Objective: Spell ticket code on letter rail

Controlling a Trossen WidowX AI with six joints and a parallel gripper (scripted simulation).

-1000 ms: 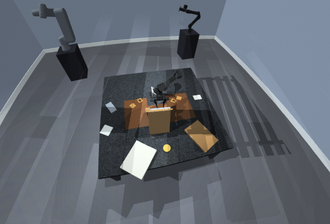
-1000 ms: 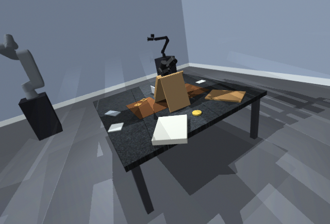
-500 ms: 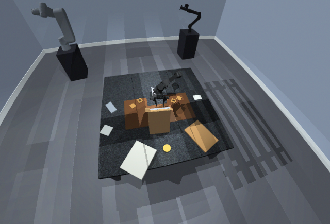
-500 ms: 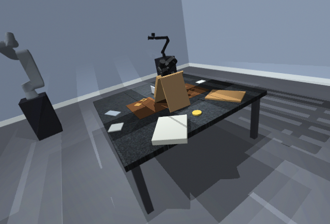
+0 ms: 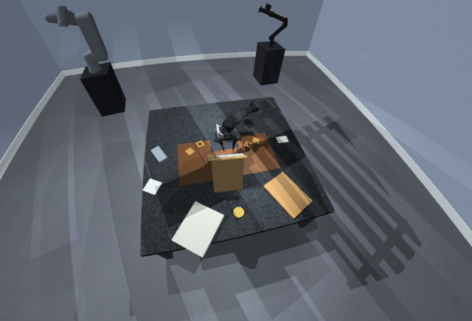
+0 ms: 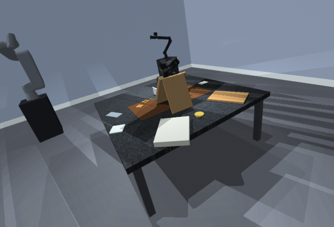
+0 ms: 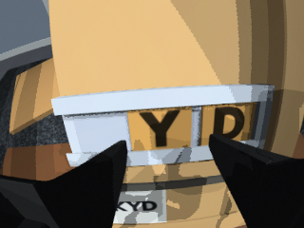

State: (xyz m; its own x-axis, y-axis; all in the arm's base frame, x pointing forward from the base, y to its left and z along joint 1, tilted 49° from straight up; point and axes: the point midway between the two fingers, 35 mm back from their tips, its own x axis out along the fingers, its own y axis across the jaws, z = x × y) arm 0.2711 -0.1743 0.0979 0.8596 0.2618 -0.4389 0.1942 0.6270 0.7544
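My gripper tip is 3 cm past the white ticket, 5 cm to the right of it and 11 cm above it. Also, from my gripper tip: white box: 39 cm ahead, 32 cm to the right, 16 cm below; then brown mat: 12 cm behind, 2 cm to the left, 18 cm below; then flat tan slab: 36 cm ahead, 33 cm to the left, 17 cm below.
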